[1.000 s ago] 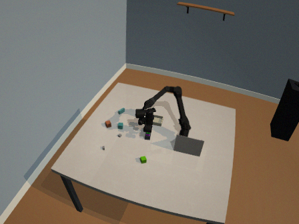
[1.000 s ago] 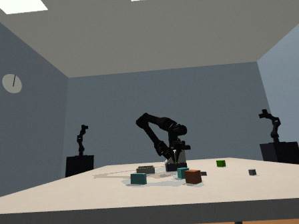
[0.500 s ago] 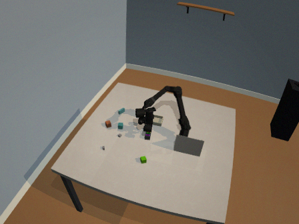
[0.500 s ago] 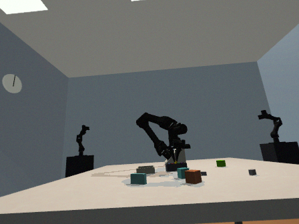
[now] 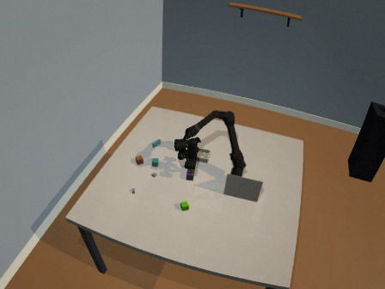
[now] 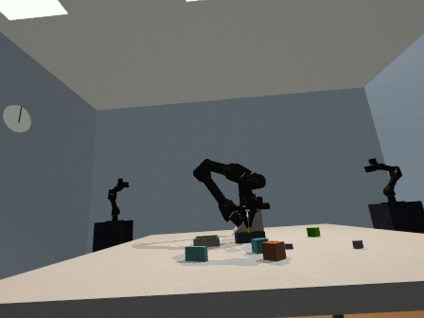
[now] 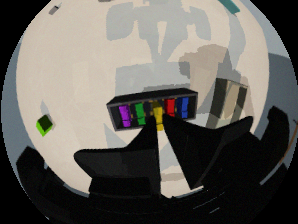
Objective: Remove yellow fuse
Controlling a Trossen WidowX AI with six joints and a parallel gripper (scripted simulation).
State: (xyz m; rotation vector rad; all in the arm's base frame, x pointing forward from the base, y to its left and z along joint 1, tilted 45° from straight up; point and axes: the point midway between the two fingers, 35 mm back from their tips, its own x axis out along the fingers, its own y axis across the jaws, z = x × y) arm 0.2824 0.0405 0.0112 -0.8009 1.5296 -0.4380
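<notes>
My gripper tip is 18 cm to the left of the grey tray, 5 cm above it and 1 cm short of it. The rest, counted from my gripper tip: green cube: 28 cm to the left, 7 cm behind, 4 cm below; yellow fuse: 1 cm below; orange cube: 35 cm ahead, 4 cm to the left, 3 cm below.
</notes>
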